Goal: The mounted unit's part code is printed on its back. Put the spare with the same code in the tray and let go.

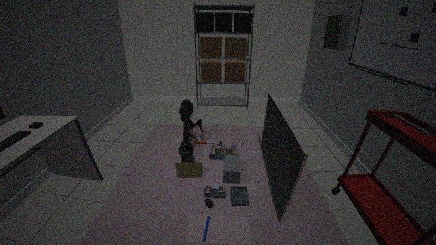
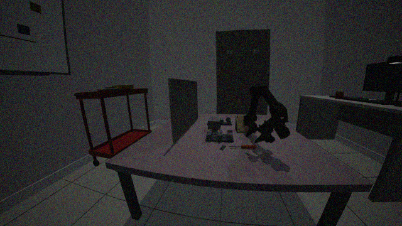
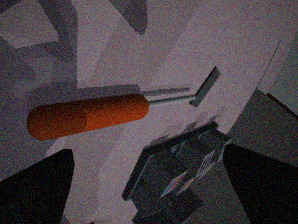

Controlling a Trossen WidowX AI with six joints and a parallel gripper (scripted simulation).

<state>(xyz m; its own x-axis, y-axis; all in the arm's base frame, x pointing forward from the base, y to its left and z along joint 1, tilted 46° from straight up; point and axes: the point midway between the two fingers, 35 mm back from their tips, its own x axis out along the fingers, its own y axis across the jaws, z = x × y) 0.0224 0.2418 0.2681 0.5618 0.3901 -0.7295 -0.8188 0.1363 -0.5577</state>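
My gripper tip is now 11 cm short of the black puck, 61 cm to the left of it and 4 cm above it. Round my gripper tip: blue pen (11 cm ahead, 75 cm to the right, 6 cm below); tall dark panel (50 cm ahead, 37 cm to the right, 16 cm above).
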